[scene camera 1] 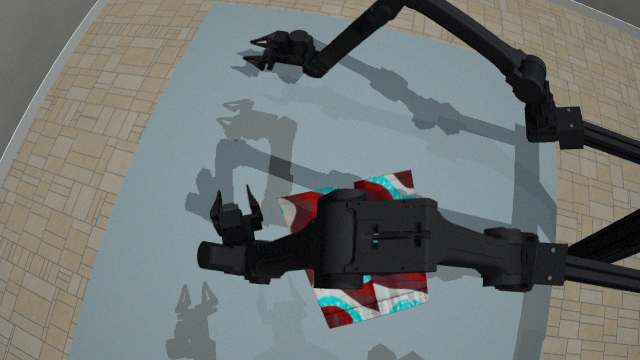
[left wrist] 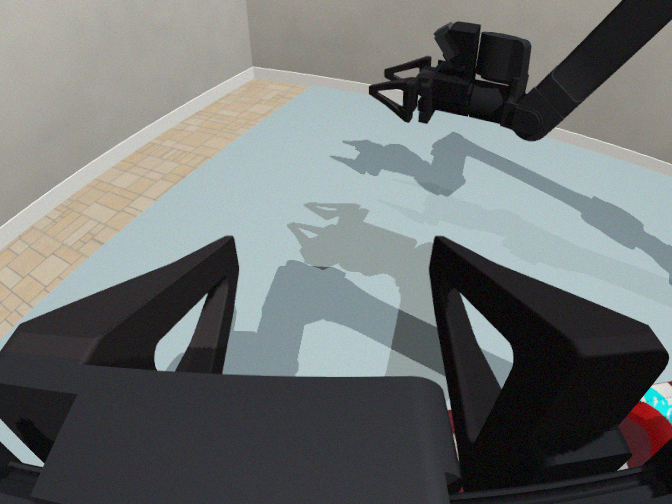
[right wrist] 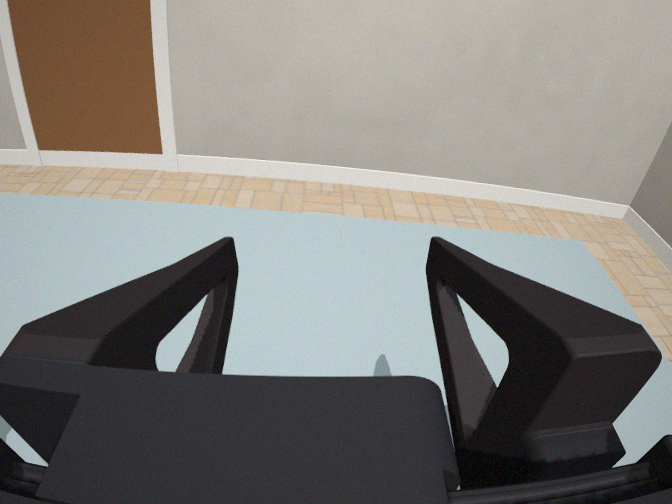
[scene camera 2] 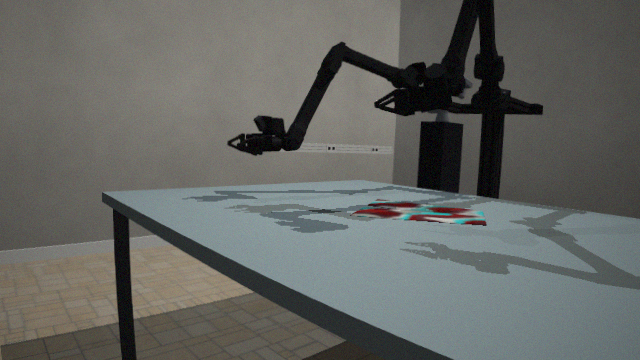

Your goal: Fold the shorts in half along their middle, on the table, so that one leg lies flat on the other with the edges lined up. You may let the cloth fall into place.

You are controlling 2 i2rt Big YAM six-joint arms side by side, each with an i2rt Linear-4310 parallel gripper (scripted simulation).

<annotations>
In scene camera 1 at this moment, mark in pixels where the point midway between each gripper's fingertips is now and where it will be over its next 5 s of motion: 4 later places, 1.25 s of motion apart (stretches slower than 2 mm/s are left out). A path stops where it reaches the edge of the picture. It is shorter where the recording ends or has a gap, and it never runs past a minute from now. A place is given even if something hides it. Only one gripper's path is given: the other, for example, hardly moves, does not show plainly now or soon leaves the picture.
The left gripper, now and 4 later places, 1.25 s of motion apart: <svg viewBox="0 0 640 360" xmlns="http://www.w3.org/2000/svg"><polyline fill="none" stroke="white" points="233,188 253,198 288,216 335,234 359,244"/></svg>
</annotations>
